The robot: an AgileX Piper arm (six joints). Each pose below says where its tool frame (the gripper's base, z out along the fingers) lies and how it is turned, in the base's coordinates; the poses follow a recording.
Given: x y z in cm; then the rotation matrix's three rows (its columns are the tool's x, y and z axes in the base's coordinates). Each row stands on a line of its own.
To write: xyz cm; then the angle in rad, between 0 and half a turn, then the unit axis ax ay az. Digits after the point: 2 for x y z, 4 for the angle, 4 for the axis.
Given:
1:
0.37 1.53 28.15
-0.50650 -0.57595 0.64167
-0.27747 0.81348 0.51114
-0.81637 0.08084 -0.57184
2:
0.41 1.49 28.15
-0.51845 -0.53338 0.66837
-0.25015 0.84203 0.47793
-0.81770 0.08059 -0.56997
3:
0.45 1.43 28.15
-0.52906 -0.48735 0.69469
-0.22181 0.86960 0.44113
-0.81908 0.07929 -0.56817
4:
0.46 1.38 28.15
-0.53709 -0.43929 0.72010
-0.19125 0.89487 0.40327
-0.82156 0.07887 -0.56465
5:
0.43 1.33 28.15
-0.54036 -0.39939 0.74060
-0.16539 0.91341 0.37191
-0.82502 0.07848 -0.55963
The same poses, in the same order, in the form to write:
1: 0.37 1.53 28.15 2.2555 -0.2777 0.9411 0.1927
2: 0.41 1.49 28.15 2.2436 -0.2540 0.9501 0.1811
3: 0.45 1.43 28.15 2.2317 -0.2292 0.9587 0.1682
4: 0.46 1.38 28.15 2.2186 -0.2034 0.9667 0.1555
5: 0.43 1.33 28.15 2.2059 -0.1823 0.9724 0.1453
